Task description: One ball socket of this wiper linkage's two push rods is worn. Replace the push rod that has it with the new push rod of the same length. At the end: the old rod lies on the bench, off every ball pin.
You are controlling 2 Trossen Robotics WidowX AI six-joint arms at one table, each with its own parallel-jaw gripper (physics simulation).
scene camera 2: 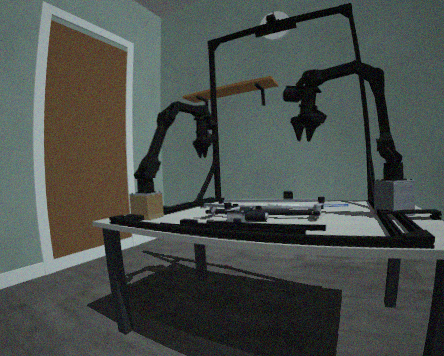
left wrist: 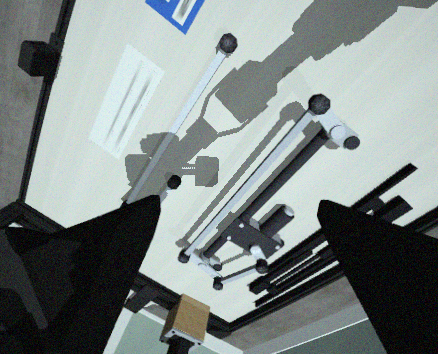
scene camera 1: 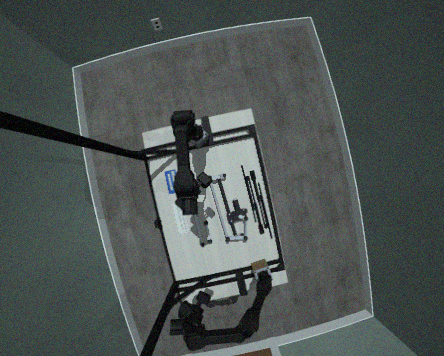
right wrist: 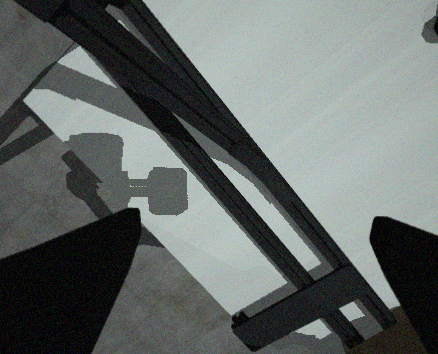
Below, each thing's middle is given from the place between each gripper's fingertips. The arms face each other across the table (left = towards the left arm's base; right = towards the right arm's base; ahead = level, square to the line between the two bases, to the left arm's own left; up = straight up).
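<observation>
My right gripper's 26 cm above the white card [left wrist: 136, 78], 41 cm to the right of it and 4 cm short of it. And there's the wiper linkage [scene camera 2: 238, 214], which is 22 cm below my right hand, 34 cm to the left of it and 37 cm ahead of it.
My left hand, now, that's 250 mm above the linkage, 170 mm to the left of it and 120 mm short of it. The card's 280 mm below my left hand, 110 mm to the right of it and 210 mm behind it.
</observation>
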